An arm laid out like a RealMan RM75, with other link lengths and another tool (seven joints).
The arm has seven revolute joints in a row. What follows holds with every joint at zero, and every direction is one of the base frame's. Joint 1 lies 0.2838 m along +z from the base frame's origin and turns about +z. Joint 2 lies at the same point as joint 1 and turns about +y. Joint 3 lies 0.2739 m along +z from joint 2 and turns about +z. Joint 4 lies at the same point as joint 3 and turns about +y. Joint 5 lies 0.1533 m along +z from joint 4 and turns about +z. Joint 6 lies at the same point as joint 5 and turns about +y. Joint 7 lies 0.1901 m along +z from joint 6 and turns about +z. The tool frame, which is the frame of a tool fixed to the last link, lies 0.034 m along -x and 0.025 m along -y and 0.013 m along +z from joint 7; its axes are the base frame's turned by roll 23, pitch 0 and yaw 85.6 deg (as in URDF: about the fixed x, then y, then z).
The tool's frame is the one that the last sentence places.
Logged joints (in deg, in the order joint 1, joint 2, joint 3, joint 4, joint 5, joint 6, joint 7), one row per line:
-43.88, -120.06, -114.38, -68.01, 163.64, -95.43, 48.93
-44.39, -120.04, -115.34, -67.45, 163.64, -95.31, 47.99
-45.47, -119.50, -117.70, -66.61, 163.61, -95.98, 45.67
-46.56, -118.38, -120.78, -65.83, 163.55, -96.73, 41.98
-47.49, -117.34, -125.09, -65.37, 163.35, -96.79, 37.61
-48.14, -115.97, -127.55, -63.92, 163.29, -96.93, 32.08
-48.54, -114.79, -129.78, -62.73, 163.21, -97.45, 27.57
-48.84, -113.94, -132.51, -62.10, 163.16, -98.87, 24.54
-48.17, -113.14, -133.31, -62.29, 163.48, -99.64, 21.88
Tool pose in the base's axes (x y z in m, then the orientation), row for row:
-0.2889, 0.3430, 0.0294, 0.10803, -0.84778, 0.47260, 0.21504
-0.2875, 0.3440, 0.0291, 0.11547, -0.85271, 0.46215, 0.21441
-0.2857, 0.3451, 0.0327, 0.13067, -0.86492, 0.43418, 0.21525
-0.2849, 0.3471, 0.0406, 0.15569, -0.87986, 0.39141, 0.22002
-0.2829, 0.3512, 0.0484, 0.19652, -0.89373, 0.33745, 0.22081
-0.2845, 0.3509, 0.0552, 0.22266, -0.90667, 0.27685, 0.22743
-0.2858, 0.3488, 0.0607, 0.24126, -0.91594, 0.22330, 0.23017
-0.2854, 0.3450, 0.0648, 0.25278, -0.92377, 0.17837, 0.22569
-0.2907, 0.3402, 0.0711, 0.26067, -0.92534, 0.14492, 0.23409
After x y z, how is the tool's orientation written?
As a quaternion, w x y z.
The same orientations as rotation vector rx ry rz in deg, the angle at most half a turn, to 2 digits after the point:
-142.92, 79.67, 36.25
-143.14, 77.58, 35.99
-143.93, 72.25, 35.82
-144.37, 64.23, 36.10
-143.41, 54.15, 35.43
-143.47, 43.81, 35.99
-143.53, 34.99, 36.07
-143.90, 27.79, 35.16
-143.56, 22.48, 36.32

